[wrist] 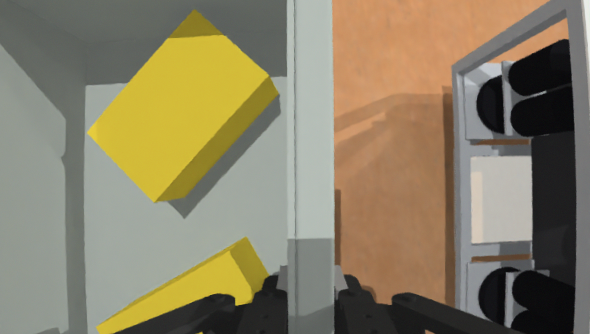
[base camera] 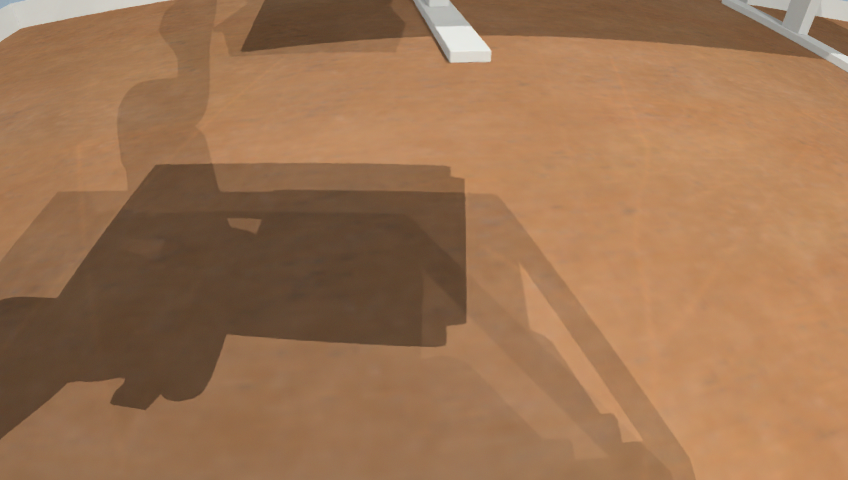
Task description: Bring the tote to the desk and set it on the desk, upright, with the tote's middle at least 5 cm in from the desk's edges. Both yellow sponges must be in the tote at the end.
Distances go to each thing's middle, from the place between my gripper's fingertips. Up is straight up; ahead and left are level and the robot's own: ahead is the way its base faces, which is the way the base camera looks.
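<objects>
Grey tote (wrist: 88,241): 2 cm below my hand, 9 cm ahead of it, 2 cm to the right of it.
</objects>
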